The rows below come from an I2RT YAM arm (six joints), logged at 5 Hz.
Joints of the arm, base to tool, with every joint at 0 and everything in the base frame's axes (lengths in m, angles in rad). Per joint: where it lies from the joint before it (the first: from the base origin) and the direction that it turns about. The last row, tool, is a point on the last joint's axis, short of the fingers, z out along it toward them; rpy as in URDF.
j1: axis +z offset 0 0 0.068
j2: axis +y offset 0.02 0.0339 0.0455
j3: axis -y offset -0.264 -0.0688 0
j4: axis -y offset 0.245 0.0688 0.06
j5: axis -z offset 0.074 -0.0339 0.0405
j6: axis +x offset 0.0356 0 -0.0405
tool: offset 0 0 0 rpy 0 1.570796 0
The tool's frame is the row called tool.
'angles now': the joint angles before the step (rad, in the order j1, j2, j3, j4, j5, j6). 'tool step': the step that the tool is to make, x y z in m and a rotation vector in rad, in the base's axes. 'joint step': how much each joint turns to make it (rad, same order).
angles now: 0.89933, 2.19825, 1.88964, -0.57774, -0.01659, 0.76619
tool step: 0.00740, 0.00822, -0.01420, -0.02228, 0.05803, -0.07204
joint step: 0.00000, 0.07478, 0.08088, -0.05913, 0.01908, 0.07630
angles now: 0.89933, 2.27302, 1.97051, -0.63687, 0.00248, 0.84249
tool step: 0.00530, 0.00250, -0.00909, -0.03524, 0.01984, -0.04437
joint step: -0.00305, 0.04465, 0.04961, -0.04540, 0.02900, 0.03014
